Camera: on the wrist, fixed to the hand. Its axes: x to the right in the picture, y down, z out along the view.
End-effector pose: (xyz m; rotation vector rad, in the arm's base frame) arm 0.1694 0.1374 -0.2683 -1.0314 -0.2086 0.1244
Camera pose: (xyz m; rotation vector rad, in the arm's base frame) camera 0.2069 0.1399 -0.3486 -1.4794 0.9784 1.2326
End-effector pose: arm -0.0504 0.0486 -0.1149 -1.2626 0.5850 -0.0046
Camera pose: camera -0.0676 0.0211 -0.1974 -1.0055 1.8330 1.1879
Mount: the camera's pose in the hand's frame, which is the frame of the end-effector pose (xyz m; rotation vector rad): 0.0279 0.0702 -0.0464 -0.4814 0.4017 1.4802
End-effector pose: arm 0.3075 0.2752 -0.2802 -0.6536 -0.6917 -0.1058
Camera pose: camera 0.3760 0.3070 -0.3266 -1.4156 0.3377 0.9681
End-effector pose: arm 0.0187 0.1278 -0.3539 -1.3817 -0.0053 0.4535
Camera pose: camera 0.0350 0.1010 -0.4368 -1.7421 1.3830 1.4329
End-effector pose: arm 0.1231 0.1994 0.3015 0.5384 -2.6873 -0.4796
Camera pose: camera 0.0966 0.2369 0.3773 -1.2517 -1.7741 -0.4204
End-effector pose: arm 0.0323 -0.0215 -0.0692 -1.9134 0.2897 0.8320
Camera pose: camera 0.0354 -0.0912 -0.1239 1.9100 -1.8628 -1.3491
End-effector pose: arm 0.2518 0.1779 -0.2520 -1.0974 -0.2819 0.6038
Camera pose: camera 0.2752 0.1819 -0.3374 -1.7826 0.8875 1.6228
